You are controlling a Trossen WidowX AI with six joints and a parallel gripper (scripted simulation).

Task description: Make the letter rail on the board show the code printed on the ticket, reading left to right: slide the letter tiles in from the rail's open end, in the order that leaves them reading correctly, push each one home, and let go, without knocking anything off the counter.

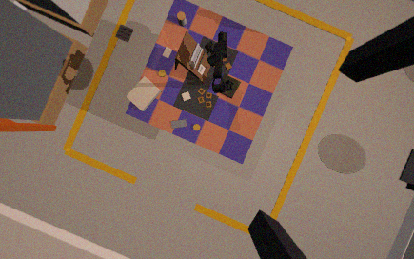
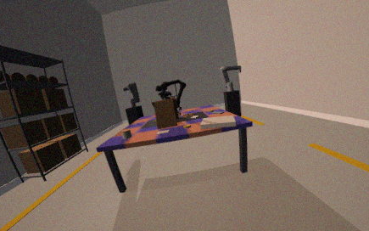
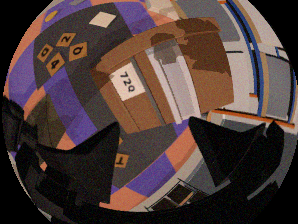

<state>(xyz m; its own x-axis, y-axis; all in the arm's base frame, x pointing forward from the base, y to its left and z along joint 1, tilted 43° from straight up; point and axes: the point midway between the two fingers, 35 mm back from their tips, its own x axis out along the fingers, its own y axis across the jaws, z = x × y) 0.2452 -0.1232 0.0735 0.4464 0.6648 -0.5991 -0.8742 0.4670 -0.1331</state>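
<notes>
Now: gripper tip 22 cm above the brown letter tile, 10 cm to the left of it and 4 cm past it. Also, from my gripper tip: grey block (61 cm to the left, 22 cm below, 3 cm behind); white ticket (16 cm below, 5 cm to the left, 5 cm ahead); dark mat (23 cm below, 7 cm to the left, 5 cm behind).
</notes>
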